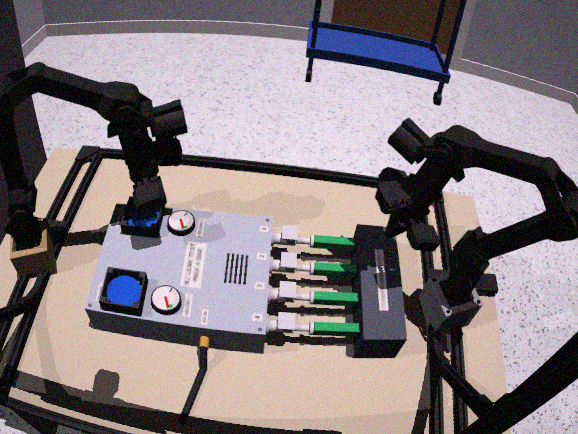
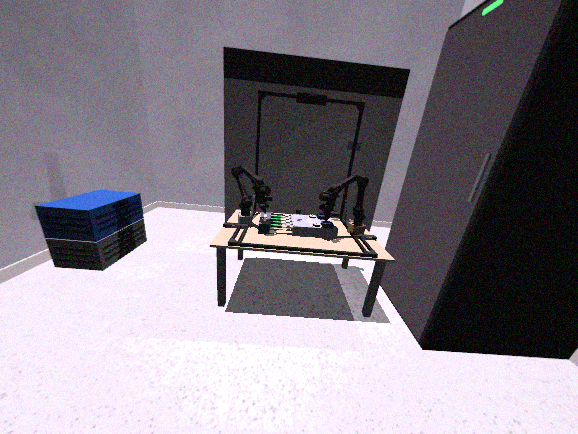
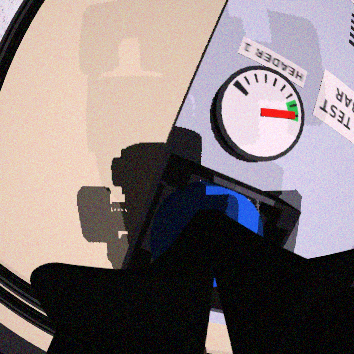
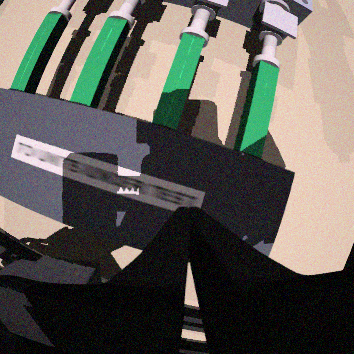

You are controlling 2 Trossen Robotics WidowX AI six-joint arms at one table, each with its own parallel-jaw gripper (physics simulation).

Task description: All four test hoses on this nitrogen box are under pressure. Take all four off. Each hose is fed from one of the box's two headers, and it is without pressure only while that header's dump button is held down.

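Frame: origin at the left arm's base, x ahead, y right, z down, level; metres.
Seen in the pictures: left gripper, fingertip midpoint: (image 2: 325,221) (image 3: 206,218); right gripper, fingertip midpoint: (image 1: 386,237) (image 2: 265,213) (image 4: 186,216); left arm's base, link origin: (image 1: 28,237) (image 2: 357,224); right arm's base, link origin: (image 1: 456,291) (image 2: 245,214).
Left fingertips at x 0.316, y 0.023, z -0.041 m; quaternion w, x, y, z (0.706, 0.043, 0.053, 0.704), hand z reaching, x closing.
Observation:
Pixels of each thing's top centre, then the offset from my left fingertips to it. "pt": a spot on its surface instead.
- far blue dump button, top centre: (image 3: 207,242) (image 1: 142,216) dz +0.029, dx -0.027, dy +0.005 m
- header 1 gauge, surface spot: (image 3: 258,114) (image 1: 179,219) pt dz +0.031, dx +0.049, dy +0.035 m
- yellow fitting, surface spot: (image 1: 204,341) pt dz +0.076, dx +0.026, dy +0.295 m
The grey nitrogen box (image 1: 214,297) (image 2: 304,225) lies on the table. Four green hoses (image 1: 335,242) (image 1: 335,269) (image 1: 336,296) (image 1: 336,328) (image 4: 179,77) run from its white couplers (image 1: 289,232) to a dark block (image 1: 379,301) (image 4: 218,165). My left gripper (image 1: 143,210) (image 3: 206,218) is shut and empty, its tips down on the far blue dump button (image 1: 143,220) (image 3: 246,208). The header 1 gauge (image 1: 180,222) (image 3: 258,114) has its needle at the green mark. The near blue button (image 1: 124,290) is free; its gauge (image 1: 166,299) reads off the green. My right gripper (image 1: 422,237) (image 4: 186,216) is shut and empty above the block's far end.
A yellow fitting (image 1: 204,341) with a black cable leaves the box's front. A black frame rail (image 1: 266,166) borders the table. A blue cart (image 1: 373,49) stands on the floor behind. A blue-topped stack (image 2: 104,228) and a dark cabinet (image 2: 459,194) stand away from the table.

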